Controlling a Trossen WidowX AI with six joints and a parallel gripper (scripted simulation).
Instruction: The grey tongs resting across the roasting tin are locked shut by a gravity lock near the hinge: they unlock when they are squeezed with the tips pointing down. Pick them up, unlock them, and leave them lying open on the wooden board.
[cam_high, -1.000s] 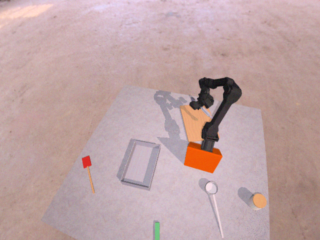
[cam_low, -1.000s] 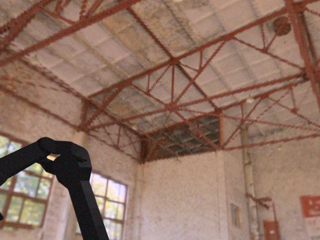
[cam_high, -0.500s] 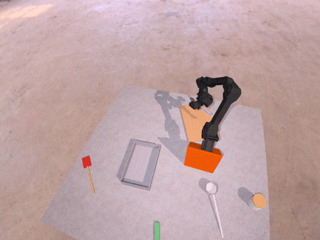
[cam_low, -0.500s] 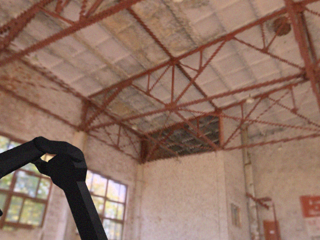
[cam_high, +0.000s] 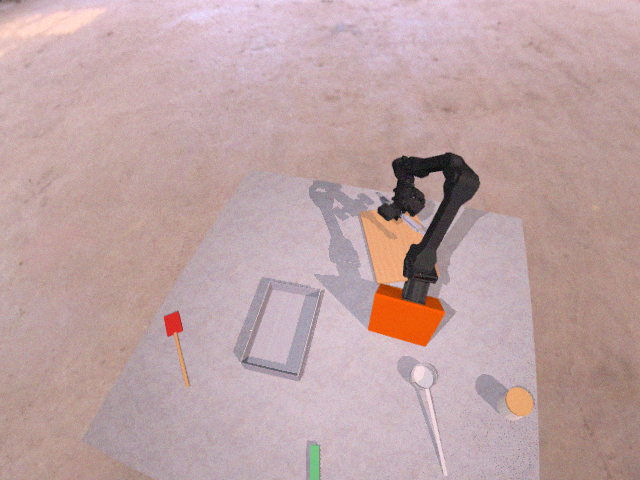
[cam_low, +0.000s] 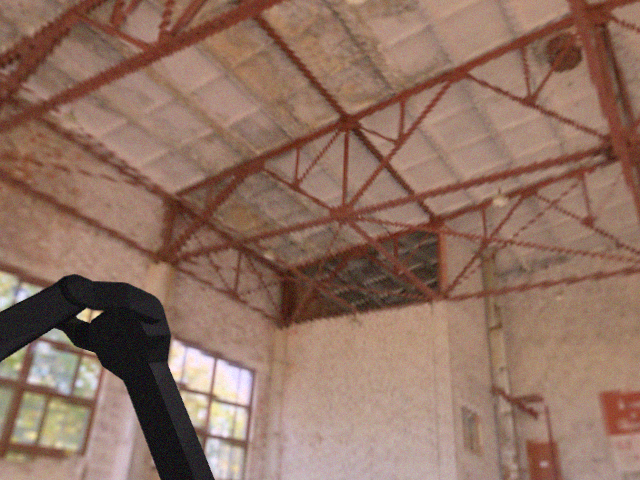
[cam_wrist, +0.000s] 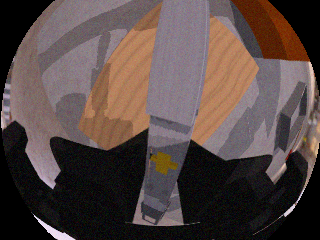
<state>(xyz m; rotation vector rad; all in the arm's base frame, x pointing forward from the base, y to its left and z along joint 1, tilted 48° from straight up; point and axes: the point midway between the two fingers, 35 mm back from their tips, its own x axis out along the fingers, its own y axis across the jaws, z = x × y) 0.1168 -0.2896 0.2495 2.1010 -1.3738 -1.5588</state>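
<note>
Right now my gripper tip is 20 mm past the wooden board, 20 mm to the right of it and 100 mm above it. Also, from my gripper tip: cork-lidded jar (490 mm behind, 530 mm to the left, 80 mm below); roasting tin (250 mm ahead, 520 mm to the left, 80 mm below); yellow lock piece (40 mm above).
</note>
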